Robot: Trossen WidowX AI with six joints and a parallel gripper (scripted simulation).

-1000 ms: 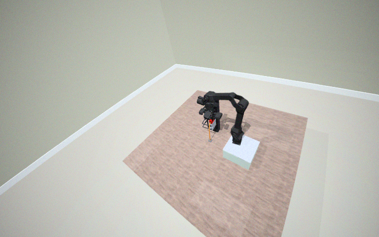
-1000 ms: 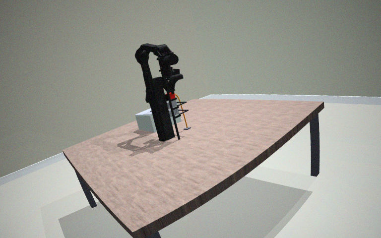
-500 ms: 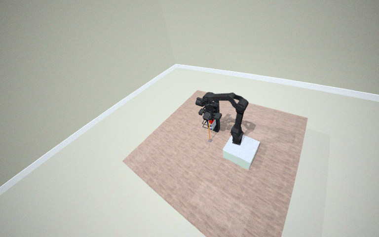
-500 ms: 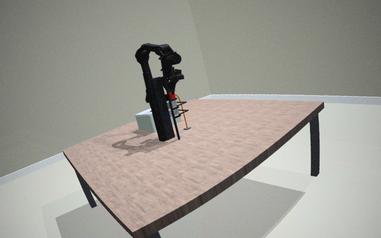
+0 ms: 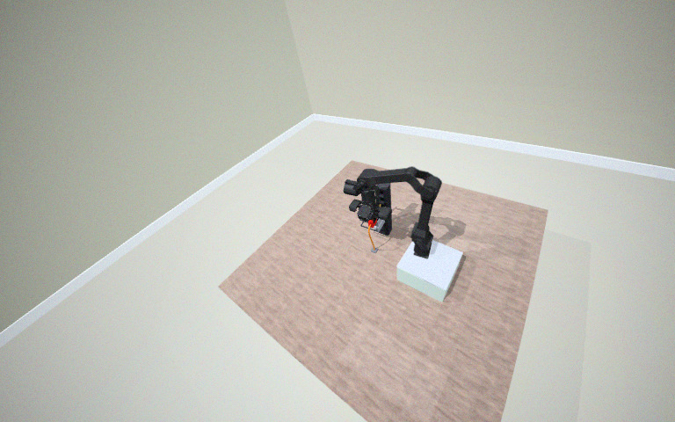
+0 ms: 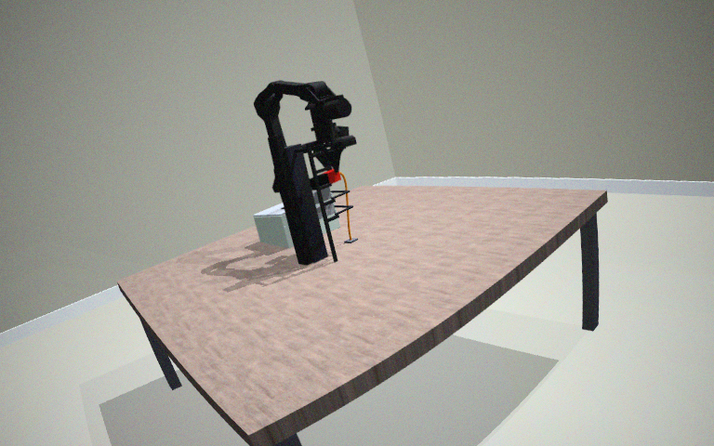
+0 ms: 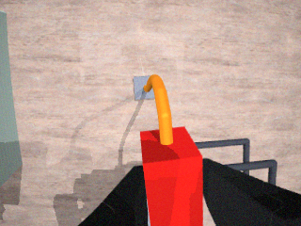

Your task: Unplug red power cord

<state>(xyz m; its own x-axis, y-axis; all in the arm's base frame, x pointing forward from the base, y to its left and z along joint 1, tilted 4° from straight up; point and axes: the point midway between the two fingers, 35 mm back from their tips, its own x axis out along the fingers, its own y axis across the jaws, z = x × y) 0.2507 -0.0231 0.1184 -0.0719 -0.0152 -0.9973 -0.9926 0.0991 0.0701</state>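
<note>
My gripper tip is now 3 cm to the left of the red plug. From my gripper tip the other things lie so: grey anchor (1 cm to the left, 21 cm below).
</note>
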